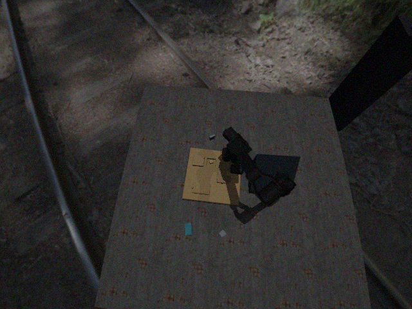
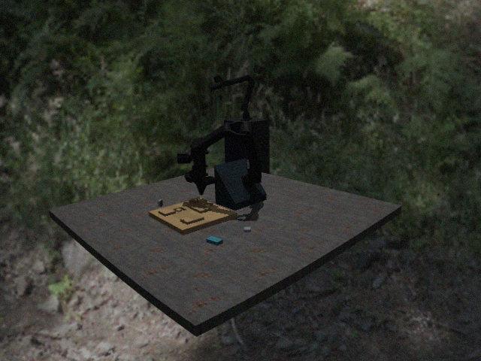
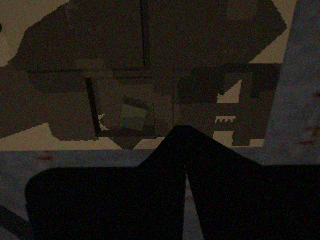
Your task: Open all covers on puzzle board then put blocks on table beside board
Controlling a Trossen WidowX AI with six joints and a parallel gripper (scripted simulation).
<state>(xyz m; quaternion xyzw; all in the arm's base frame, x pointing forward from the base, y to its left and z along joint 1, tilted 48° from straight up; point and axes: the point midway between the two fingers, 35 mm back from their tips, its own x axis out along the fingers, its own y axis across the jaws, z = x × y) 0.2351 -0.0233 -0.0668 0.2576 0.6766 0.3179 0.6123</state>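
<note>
Now: the tan puzzle board 90 mm ahead of my gripper tip, 70 mm to the left of it and 40 mm below it. Round my gripper tip: teal block 380 mm to the left, 180 mm ahead, 60 mm below.
</note>
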